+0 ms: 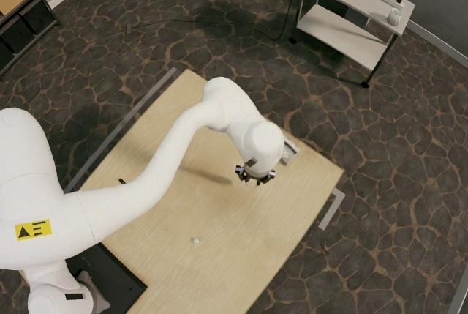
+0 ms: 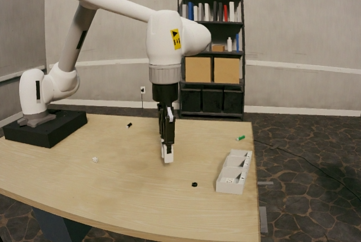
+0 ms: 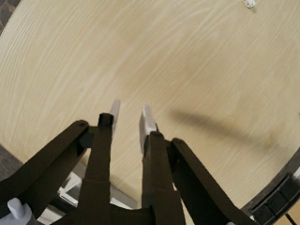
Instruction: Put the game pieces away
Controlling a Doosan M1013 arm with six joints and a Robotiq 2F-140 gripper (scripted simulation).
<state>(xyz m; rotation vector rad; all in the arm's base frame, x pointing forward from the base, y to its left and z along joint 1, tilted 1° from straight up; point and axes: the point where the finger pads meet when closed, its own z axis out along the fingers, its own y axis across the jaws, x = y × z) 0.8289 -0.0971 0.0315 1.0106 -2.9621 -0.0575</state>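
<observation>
My gripper is now 31 cm past the white die, 1 cm to the left of it and 10 cm above it. Also, from my hand: small black ring (10 cm ahead, 2 cm to the right, 10 cm below); white domino (20 cm ahead, 1 cm to the left, 9 cm below); bin (21 cm ahead, 9 cm to the left, 8 cm below).
</observation>
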